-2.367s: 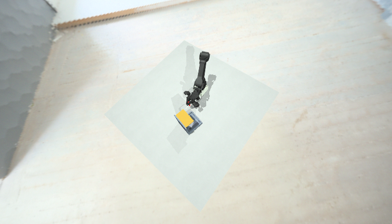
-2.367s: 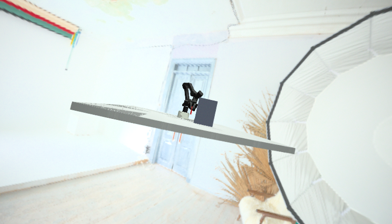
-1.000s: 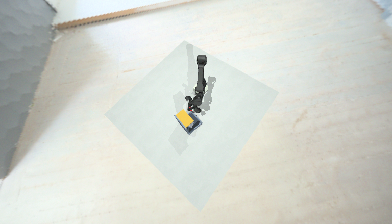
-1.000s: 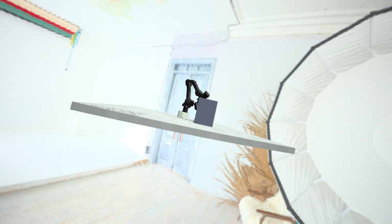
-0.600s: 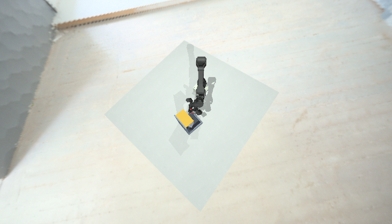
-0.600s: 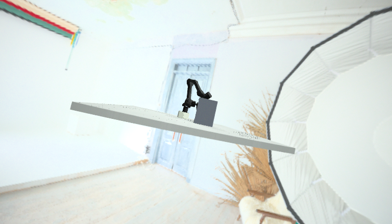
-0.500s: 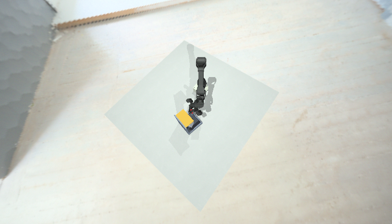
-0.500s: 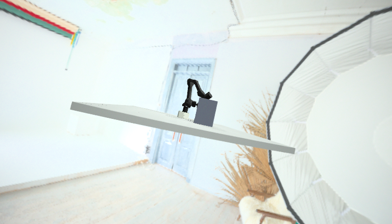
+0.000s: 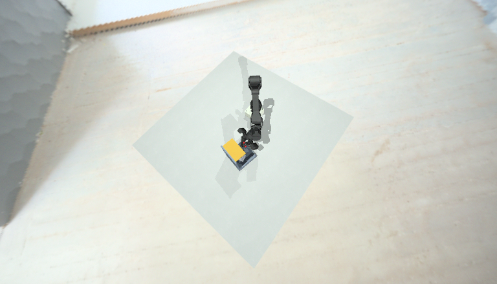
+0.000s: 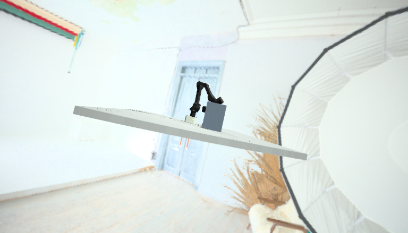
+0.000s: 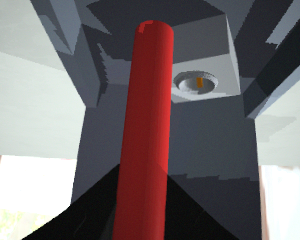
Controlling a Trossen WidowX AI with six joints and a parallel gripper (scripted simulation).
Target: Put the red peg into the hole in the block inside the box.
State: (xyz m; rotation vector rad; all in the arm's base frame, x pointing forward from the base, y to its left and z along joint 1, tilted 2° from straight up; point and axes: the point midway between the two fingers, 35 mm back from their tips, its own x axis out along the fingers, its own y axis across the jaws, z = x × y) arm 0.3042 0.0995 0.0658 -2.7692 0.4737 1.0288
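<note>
Now: gripper tip 110 mm short of the dark box wall, 10 mm to the left of it and 10 mm below it. Also, from my gripper tip: orange roof: 70 mm ahead, 110 mm above; then red peg: 30 mm behind, 10 mm to the left, 10 mm below.
</note>
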